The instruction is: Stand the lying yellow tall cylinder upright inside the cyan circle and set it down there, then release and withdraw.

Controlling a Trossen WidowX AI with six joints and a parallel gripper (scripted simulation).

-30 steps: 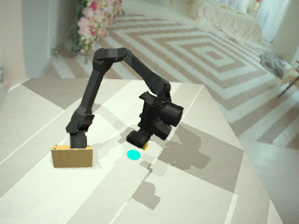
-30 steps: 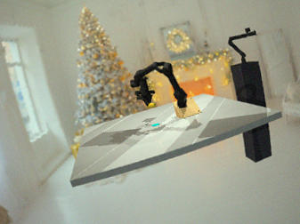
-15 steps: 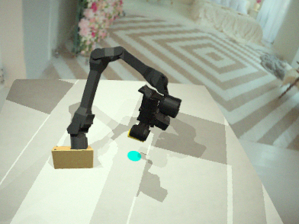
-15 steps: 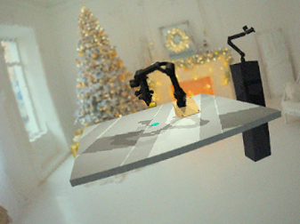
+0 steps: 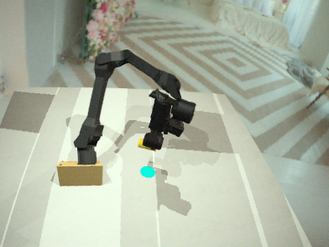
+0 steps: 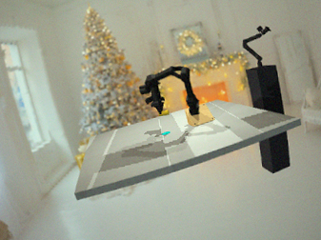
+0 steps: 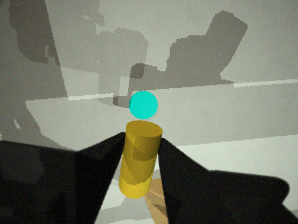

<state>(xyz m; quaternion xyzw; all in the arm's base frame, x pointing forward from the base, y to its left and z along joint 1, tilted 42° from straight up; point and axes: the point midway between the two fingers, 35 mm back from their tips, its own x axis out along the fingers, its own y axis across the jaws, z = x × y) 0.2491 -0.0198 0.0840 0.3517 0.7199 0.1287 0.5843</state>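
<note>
My gripper tip is now 140 mm above the cyan circle. From my gripper tip the other things lie so: yellow tall cylinder: 20 mm behind, 10 mm to the left.
</note>
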